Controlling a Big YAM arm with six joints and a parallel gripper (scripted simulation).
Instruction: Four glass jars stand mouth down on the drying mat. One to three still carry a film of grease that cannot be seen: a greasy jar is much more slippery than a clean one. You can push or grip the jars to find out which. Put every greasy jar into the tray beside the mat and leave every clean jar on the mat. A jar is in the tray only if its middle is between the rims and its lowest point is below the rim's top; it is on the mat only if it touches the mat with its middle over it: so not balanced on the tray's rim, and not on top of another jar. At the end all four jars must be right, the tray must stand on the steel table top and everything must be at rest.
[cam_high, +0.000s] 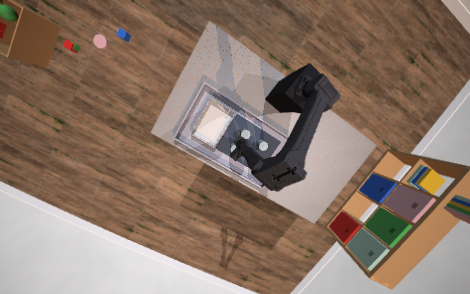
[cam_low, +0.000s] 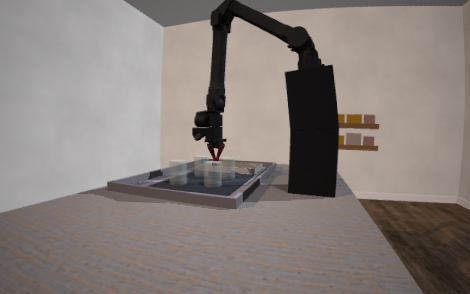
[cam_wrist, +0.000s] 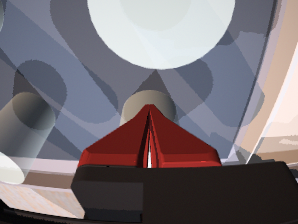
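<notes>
Right now the dark drying mat is 8 cm to the left of my hand, 8 cm below it and 2 cm ahead of it. From my hand the other things lie so: pale tray: 24 cm to the right, 7 cm below, 3 cm behind.
</notes>
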